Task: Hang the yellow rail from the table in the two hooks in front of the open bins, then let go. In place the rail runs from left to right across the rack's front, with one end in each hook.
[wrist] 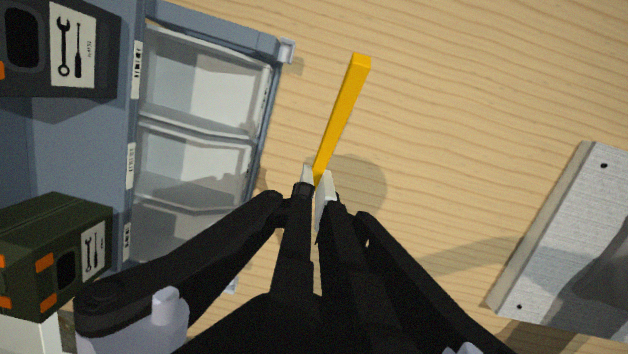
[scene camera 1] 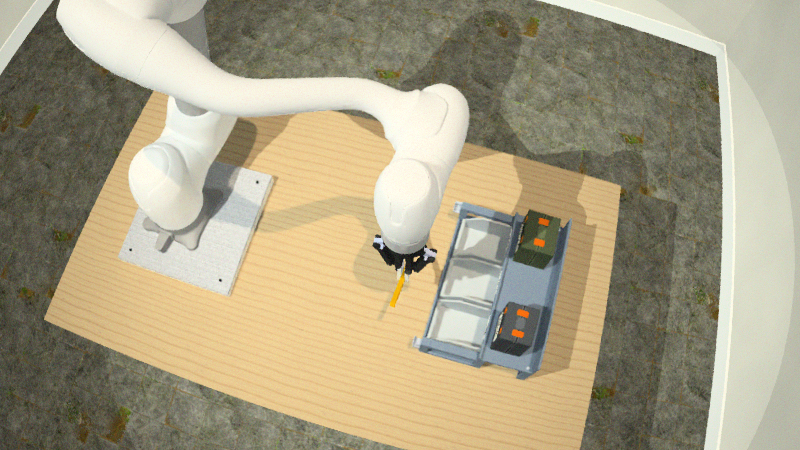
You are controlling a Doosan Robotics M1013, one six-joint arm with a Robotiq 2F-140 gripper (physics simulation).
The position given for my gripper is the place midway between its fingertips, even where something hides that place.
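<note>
My gripper (scene camera 1: 404,274), visible also in the wrist view (wrist: 313,180). Dark grey case (scene camera 1: 516,325), again in the wrist view (wrist: 59,56). Green case (wrist: 62,243). Yellow rail (wrist: 359,66).
</note>
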